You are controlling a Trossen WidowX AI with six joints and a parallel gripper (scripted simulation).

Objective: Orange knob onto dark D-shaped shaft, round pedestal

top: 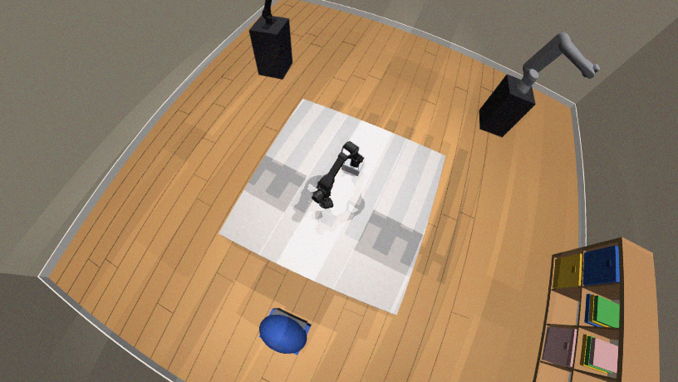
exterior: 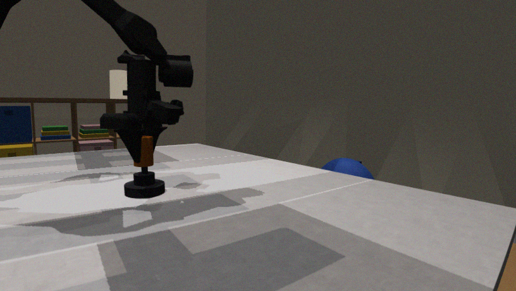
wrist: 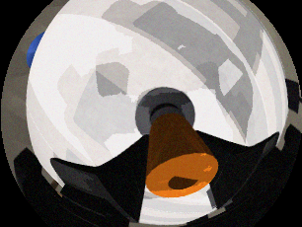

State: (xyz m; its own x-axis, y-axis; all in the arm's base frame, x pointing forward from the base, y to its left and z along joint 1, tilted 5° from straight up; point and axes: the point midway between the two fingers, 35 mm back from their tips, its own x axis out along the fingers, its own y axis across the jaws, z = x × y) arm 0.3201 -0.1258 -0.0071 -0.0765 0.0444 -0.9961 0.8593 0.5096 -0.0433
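The orange knob is 2 cm above my gripper tip. From my gripper tip the other things lie so: dark pedestal: 4 cm below.
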